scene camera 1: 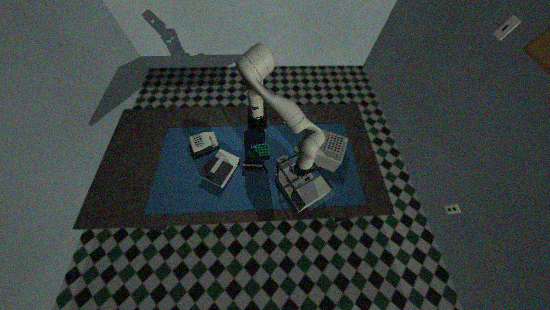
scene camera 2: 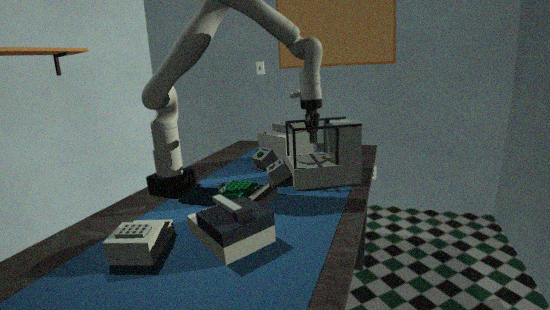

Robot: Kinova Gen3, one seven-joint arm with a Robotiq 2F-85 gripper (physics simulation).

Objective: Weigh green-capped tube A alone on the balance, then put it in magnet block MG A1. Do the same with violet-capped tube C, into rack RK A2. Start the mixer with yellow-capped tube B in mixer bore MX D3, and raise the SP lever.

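Places are measured from the arm's base along level axes (x ahead, y left, z up), in centimetres.
Where they show: gripper, between the fingertips: [scene camera 1: 299, 175] [scene camera 2: 313, 142]; arm's base, origin of its link: [scene camera 1: 256, 114] [scene camera 2: 170, 173].
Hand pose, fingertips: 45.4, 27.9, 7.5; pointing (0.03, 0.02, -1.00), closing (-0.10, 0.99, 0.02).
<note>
Things, the pixels of their top centre, and the offset from my fingertips, as dx, dy, dz.
- green rack, centre of its top: [scene camera 2: 235, 187] [scene camera 1: 259, 150] -19.3, -23.9, -10.8
- small grey grid-topped box, centre of its top: [scene camera 2: 138, 223] [scene camera 1: 202, 139] -22.6, -59.7, -6.8
- dark-topped box with a pale bar, centre of its top: [scene camera 2: 225, 199] [scene camera 1: 217, 162] -5.9, -45.8, -3.6
My gripper [scene camera 2: 312, 135] reaches down from above into the glass-walled balance [scene camera 2: 326, 177] [scene camera 1: 312, 191] at the right of the blue mat. Its fingers are closed narrowly around a thin tube just above the pan. The tube is too small and dark to show its cap colour; I take it for green-capped tube A. In the top view the wrist [scene camera 1: 303, 169] hides the fingers. The green rack [scene camera 1: 262, 149] [scene camera 2: 238, 187] stands mid-mat in front of the arm's base, with small yellow and blue-violet caps at its edge [scene camera 2: 223, 186].
A white block with a grid of bores [scene camera 1: 333, 148] stands behind the balance. A small grey grid-topped box [scene camera 1: 199, 141] [scene camera 2: 134, 238] and a dark-topped box with a pale bar [scene camera 1: 219, 167] [scene camera 2: 234, 227] sit on the left. Two small units [scene camera 2: 265, 158] lie beside the balance.
</note>
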